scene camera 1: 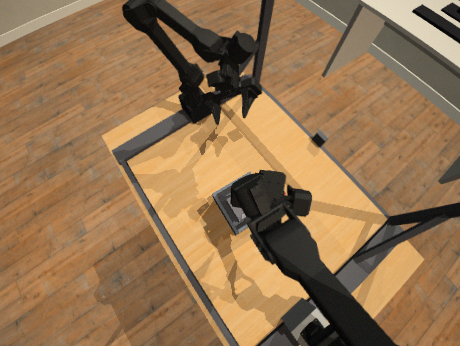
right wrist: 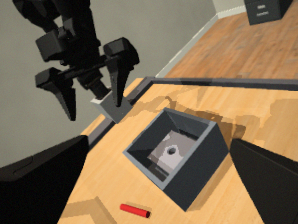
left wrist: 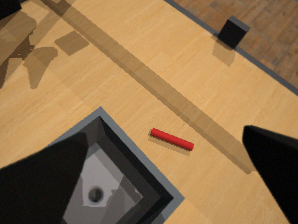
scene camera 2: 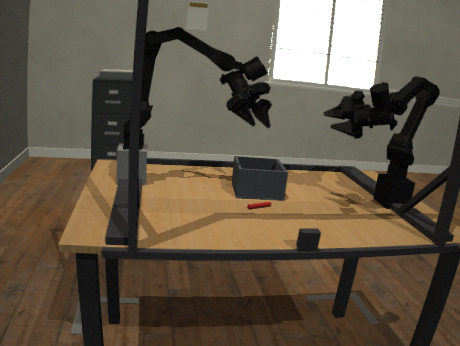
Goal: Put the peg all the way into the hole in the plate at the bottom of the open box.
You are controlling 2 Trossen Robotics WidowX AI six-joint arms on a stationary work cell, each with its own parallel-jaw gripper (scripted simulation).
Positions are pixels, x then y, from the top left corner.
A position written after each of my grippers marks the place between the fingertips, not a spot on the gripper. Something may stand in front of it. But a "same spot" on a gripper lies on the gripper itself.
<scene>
my left gripper: scene camera 1 270,184; right wrist; left wrist; scene camera 2 261,126
my right gripper: scene camera 1; right wrist 159,143; scene camera 2; not seen in the left wrist view (out of frame)
same spot on my left gripper: (left wrist: 46,179) = (right wrist: 111,83)
same spot on my right gripper: (scene camera 2: 347,127) = (scene camera 1: 217,107)
</scene>
